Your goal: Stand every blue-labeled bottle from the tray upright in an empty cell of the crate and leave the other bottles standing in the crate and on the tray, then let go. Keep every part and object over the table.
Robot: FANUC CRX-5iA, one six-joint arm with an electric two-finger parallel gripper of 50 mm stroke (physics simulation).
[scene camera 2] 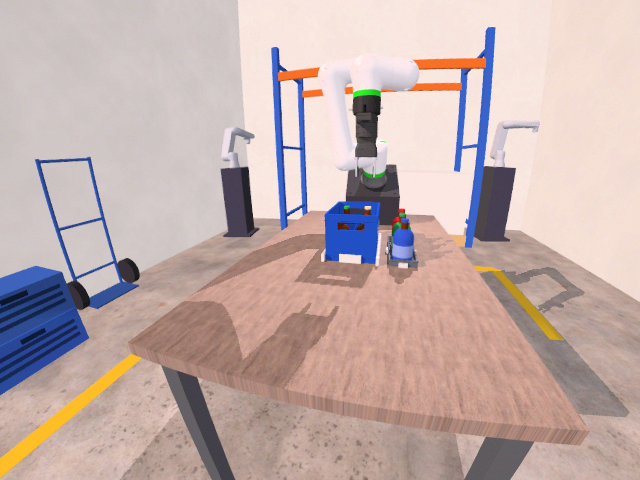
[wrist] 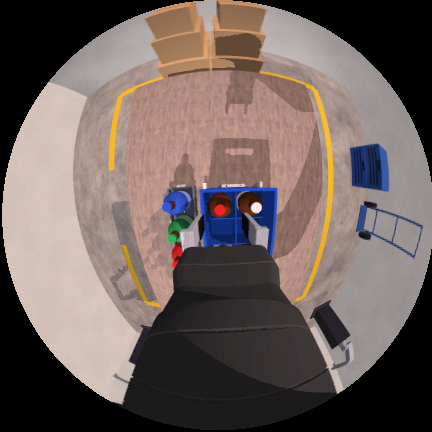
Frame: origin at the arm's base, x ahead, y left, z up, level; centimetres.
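Where they show: gripper, fingertip midpoint: (scene camera 2: 365, 176) (wrist: 222, 221); arm's base, origin of the base link: (scene camera 2: 373, 179).
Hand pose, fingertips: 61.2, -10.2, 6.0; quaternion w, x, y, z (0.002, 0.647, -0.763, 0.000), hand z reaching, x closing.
Things, the pixels of their top centre, and the offset from my fingertips, as dx, dy, dz. Level surfaces: height alone.
- blue-labeled bottle, middle of its top: (wrist: 165, 206) (scene camera 2: 405, 219) +2.4, +14.1, -14.3
- grey tray, middle of its top: (wrist: 183, 223) (scene camera 2: 401, 246) -6.2, +15.7, -27.7
- green bottle, middle of its top: (wrist: 171, 238) -6.5, +15.3, -14.3
- red bottle, middle of its top: (wrist: 175, 264) -15.1, +17.0, -14.3
- blue crate, middle of its top: (wrist: 239, 242) (scene camera 2: 355, 207) -10.1, -2.7, -12.8
- red-capped brown bottle, middle of its top: (wrist: 219, 209) -1.1, +0.6, -14.0
- white-capped brown bottle, middle of its top: (wrist: 256, 207) -2.3, -8.4, -14.0
- wooden table, its level: dz -30.3
- pale cap, middle of its top: (scene camera 2: 368, 206) -18.5, +3.1, -14.0
One blue-labeled bottle (scene camera 2: 403, 246) (wrist: 179, 202) stands upright at the near end of the grey tray (scene camera 2: 412, 264) (wrist: 193, 201). A green bottle (wrist: 181, 226) and a red bottle (wrist: 177, 253) stand behind it on the tray. The blue crate (scene camera 2: 352, 245) (wrist: 274, 215) stands beside the tray. In the wrist view, a red-capped brown bottle (wrist: 219, 204) and a white-capped brown bottle (wrist: 248, 202) fill two crate cells; a cell behind the red-capped bottle looks empty. My gripper (scene camera 2: 365, 172) (wrist: 222, 221) is open and empty, high above the crate. Its body hides the crate's far cells in the wrist view.
The wooden table (scene camera 2: 392, 335) (wrist: 165, 115) carries crate and tray. Bottle tops with a green cap (scene camera 2: 346, 209) and a pale cap (scene camera 2: 367, 210) rise inside the crate. Cardboard boxes (wrist: 176, 25), a blue hand truck (scene camera 2: 80, 225) and a blue cabinet (scene camera 2: 36, 310) are beyond the table.
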